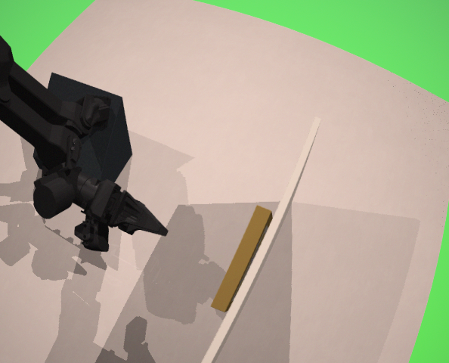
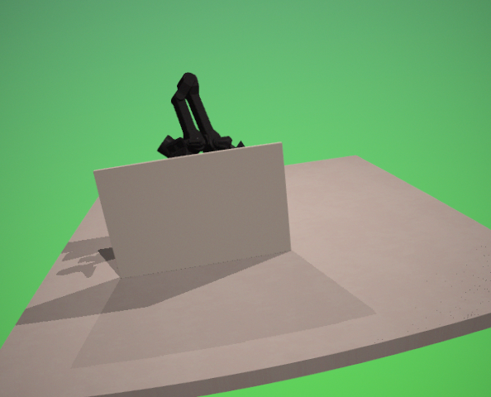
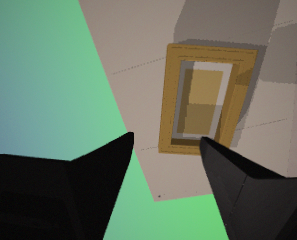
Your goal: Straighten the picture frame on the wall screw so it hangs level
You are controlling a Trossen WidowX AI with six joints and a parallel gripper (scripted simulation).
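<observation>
Right now the picture frame is 140 mm ahead of my gripper tip, 60 mm below it and 10 mm to the left of it. Round my gripper tip: thin upright wall 150 mm ahead, 70 mm below.
</observation>
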